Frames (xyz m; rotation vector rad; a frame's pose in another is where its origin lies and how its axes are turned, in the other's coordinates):
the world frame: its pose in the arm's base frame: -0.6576 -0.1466 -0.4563 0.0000 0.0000 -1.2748
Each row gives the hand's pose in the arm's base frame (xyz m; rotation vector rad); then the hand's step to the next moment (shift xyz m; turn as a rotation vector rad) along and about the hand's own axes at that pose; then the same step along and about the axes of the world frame.
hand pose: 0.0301 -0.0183 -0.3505 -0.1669 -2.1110 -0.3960
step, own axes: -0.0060 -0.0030 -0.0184 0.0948 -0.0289 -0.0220
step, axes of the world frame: 0.0135 0.0137 0.0035 0.0243 -0.0510 0.0844
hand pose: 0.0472 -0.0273 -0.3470 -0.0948 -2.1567 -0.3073
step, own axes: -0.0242 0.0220 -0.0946 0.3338 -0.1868 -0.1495
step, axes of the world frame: 0.0289 0.0890 0.0354 0.1938 -0.1685 0.3205
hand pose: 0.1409 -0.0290 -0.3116 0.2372 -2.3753 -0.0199
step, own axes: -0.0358 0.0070 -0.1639 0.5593 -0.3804 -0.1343
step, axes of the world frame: 0.0187 0.1367 0.0956 0.3742 -0.3686 0.4468
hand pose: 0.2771 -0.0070 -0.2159 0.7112 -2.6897 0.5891
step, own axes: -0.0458 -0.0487 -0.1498 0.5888 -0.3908 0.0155
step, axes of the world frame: -0.0198 0.1002 0.1284 0.4455 -0.4380 0.3306
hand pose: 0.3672 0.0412 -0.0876 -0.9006 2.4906 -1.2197
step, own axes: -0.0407 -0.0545 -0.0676 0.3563 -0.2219 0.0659
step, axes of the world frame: -0.0335 0.0365 0.0821 0.3030 -0.2554 0.1532
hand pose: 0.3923 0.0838 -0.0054 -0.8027 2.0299 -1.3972
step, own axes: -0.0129 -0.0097 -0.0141 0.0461 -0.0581 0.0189
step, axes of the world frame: -0.0147 0.0047 0.0149 0.0570 -0.0255 0.0443
